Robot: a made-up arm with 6 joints.
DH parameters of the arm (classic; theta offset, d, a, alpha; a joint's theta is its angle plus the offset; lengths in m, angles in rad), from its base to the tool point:
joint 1: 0 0.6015 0.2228 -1.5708
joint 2: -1.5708 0 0.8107 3.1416
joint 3: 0 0 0.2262 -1.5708
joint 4: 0 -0.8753 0 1.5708
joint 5: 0 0 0 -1.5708
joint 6: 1.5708 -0.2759 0 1.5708
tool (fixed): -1.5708 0 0 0
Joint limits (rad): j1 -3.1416..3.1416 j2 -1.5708..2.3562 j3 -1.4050..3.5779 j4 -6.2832..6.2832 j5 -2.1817..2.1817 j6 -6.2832..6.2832
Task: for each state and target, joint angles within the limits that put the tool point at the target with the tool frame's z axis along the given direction. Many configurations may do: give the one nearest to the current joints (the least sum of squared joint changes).
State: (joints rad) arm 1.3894 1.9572 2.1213 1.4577 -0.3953 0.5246
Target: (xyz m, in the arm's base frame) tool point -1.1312 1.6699 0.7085 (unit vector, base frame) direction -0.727 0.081 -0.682
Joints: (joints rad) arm 2.2350 1.9970 2.1735 1.7457 -0.5359 0.7191
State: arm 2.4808 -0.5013 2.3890 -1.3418 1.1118 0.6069
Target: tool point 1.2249 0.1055 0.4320 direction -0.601 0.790 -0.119
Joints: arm 3.1042 -0.8051 2.8454 -1.6087 0.5803 0.4554
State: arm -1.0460 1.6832 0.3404 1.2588 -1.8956 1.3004
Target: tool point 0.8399 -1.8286 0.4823 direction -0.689 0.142 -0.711
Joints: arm -1.0248 1.4398 0.8368 2.1135 -1.3768 1.5620
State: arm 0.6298 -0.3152 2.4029 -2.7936 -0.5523 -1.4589
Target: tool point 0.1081 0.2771 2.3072 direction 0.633 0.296 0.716
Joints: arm 0.5122 0.5386 2.1613 -2.1725 -0.9773 -0.6119
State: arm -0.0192 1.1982 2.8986 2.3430 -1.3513 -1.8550
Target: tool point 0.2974 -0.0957 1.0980 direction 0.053 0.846 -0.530
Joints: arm 0.0708 1.5181 3.5779 2.6471 -2.0447 -2.1963
